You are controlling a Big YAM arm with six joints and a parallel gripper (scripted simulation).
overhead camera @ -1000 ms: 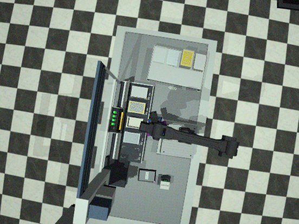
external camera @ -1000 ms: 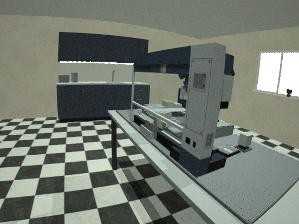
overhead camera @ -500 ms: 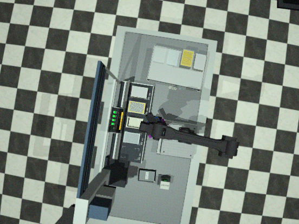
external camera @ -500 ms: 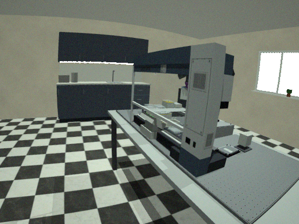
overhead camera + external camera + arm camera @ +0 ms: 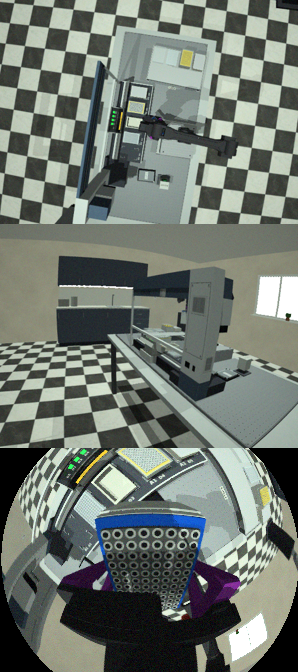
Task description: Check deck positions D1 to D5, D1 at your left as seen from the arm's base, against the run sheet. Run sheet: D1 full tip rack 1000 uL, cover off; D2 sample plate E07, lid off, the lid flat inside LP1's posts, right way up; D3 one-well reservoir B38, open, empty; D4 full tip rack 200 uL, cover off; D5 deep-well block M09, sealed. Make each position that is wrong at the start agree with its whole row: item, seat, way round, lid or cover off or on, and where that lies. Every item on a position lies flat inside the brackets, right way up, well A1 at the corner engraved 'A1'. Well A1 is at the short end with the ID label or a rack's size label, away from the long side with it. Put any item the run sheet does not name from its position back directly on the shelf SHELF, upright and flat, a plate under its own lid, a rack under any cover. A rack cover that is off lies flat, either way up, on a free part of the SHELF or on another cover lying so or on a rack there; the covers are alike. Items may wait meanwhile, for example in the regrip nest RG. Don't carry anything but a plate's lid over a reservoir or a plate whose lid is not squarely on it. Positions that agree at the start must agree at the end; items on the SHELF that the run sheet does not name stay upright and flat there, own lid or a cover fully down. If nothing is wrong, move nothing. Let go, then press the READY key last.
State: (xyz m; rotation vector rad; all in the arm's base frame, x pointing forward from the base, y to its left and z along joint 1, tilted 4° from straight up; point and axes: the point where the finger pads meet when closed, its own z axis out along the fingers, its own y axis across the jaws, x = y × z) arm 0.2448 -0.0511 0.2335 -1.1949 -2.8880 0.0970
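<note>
Right now the blue-framed tip rack is 1 cm behind my hand. From my hand the other things lie so: cream reservoir (16 cm ahead, 1 cm to the right, 24 cm below); then clear rack cover (15 cm ahead, 13 cm to the right, 19 cm below); then yellow-framed tip rack (15 cm ahead, 14 cm to the right, 21 cm below).
</note>
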